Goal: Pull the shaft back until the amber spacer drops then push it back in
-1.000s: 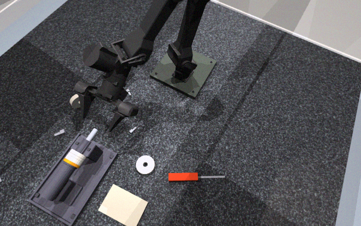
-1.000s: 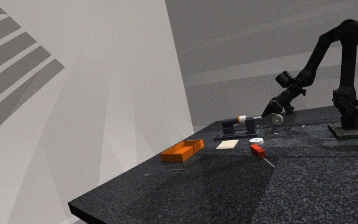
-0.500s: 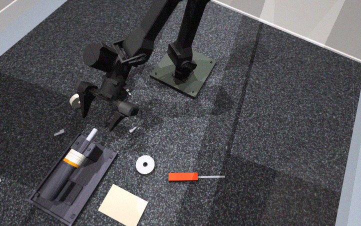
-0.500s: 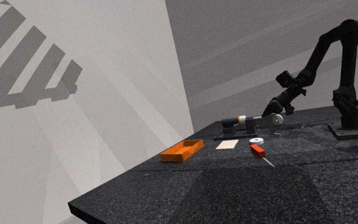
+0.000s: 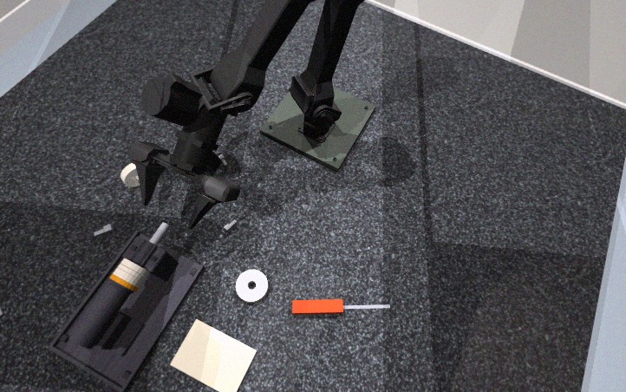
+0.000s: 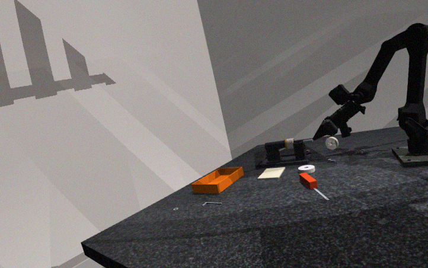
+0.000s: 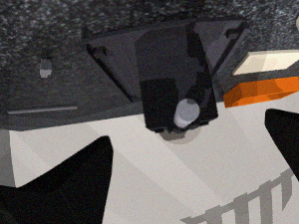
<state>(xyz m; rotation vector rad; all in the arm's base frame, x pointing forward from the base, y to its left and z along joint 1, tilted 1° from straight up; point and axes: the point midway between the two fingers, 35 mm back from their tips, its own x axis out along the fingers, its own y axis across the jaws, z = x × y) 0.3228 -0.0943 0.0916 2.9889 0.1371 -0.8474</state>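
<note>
Right now the grey shaft is 100 mm ahead of my gripper tip, 10 mm to the left of it and 10 mm below it. Also, from my gripper tip: cream card 140 mm ahead, 190 mm to the left, 90 mm below; then pale disc 50 mm behind, 140 mm to the right, 60 mm below; then amber spacer 120 mm ahead, 10 mm to the left, 10 mm below.
</note>
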